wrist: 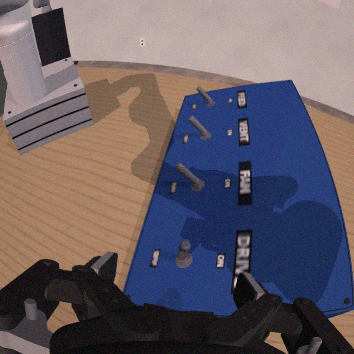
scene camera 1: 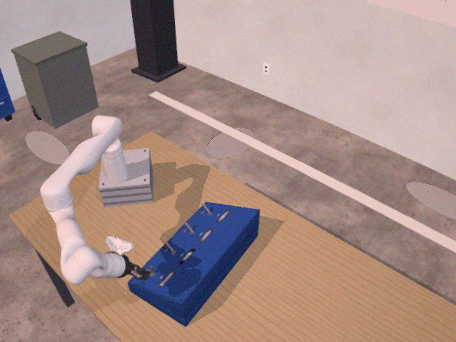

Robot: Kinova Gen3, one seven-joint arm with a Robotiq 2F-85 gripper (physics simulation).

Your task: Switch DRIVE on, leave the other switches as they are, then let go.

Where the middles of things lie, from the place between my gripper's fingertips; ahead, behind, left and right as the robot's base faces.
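Scene:
Blue switch panel (scene camera 1: 182, 281): 40 mm ahead of my hand, 240 mm to the left of it, 120 mm below it.

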